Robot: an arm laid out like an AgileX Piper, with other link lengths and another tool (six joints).
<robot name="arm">
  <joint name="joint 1" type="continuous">
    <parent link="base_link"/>
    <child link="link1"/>
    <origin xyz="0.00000 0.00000 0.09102" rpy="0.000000 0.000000 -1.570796"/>
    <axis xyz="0 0 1"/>
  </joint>
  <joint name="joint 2" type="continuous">
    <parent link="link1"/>
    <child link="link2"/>
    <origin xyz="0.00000 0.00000 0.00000" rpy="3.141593 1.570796 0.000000"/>
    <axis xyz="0 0 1"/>
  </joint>
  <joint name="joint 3" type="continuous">
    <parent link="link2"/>
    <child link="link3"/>
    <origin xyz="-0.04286 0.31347 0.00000" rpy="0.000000 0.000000 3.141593"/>
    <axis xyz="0 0 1"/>
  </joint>
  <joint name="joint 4" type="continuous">
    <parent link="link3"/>
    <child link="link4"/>
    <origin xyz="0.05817 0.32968 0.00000" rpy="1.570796 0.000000 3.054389"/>
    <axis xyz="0 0 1"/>
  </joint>
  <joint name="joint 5" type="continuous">
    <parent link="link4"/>
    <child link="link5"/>
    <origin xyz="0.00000 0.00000 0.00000" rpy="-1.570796 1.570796 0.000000"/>
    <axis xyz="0 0 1"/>
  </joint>
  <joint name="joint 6" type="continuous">
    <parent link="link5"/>
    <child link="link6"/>
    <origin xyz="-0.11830 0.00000 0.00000" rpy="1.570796 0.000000 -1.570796"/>
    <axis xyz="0 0 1"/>
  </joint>
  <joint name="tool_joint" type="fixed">
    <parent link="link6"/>
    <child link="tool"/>
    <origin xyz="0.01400 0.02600 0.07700" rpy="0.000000 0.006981 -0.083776"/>
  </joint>
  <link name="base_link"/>
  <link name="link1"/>
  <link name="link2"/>
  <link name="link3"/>
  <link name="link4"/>
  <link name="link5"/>
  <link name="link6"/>
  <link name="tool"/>
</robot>
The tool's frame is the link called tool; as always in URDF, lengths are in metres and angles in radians. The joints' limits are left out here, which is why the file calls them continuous.
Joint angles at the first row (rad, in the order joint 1, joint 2, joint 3, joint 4, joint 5, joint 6):
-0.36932, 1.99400, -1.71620, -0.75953, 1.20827, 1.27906
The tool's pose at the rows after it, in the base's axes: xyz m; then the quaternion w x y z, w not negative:
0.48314, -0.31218, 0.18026, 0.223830, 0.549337, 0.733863, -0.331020
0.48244, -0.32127, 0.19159, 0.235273, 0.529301, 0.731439, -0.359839
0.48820, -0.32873, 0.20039, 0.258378, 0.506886, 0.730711, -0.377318
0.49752, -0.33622, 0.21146, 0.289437, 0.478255, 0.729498, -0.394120
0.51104, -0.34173, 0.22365, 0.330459, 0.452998, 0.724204, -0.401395
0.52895, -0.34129, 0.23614, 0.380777, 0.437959, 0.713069, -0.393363
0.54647, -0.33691, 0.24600, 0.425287, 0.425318, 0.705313, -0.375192
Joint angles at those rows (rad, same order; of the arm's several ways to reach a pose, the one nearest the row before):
-0.36932, 1.99401, -1.72278, -0.84384, 1.20827, 1.24068
-0.36932, 1.99400, -1.73132, -0.91234, 1.20827, 1.22659
-0.36932, 1.99400, -1.73132, -0.97570, 1.17145, 1.22658
-0.36931, 1.99402, -1.73135, -1.05090, 1.11737, 1.23197
-0.36932, 1.99399, -1.73131, -1.12684, 1.04588, 1.26430
-0.36347, 1.99400, -1.73131, -1.19802, 0.96730, 1.33936
-0.35748, 1.99400, -1.73133, -1.25115, 0.88980, 1.41158

